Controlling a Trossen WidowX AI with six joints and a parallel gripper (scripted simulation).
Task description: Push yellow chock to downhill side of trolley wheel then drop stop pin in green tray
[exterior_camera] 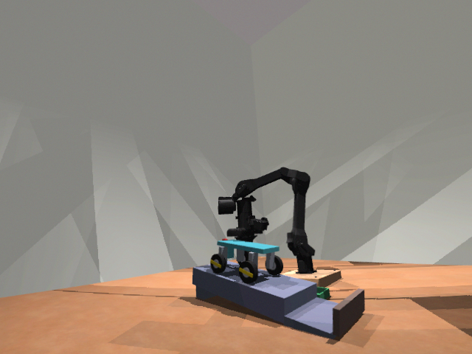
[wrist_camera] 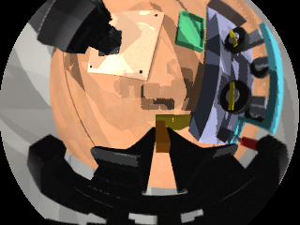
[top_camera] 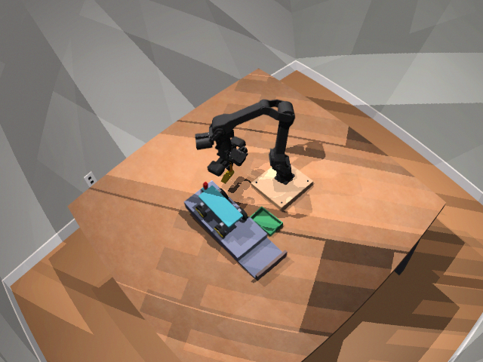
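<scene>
Right now the green tray is 240 mm to the left of my gripper tip, 110 mm below it and 70 mm ahead of it. From my gripper tip the other things lie so: dark stop wall 380 mm to the left, 220 mm ahead, 70 mm below; then yellow chock 20 mm ahead, 10 mm below; then trolley 180 mm ahead, 110 mm to the left, 10 mm above.
</scene>
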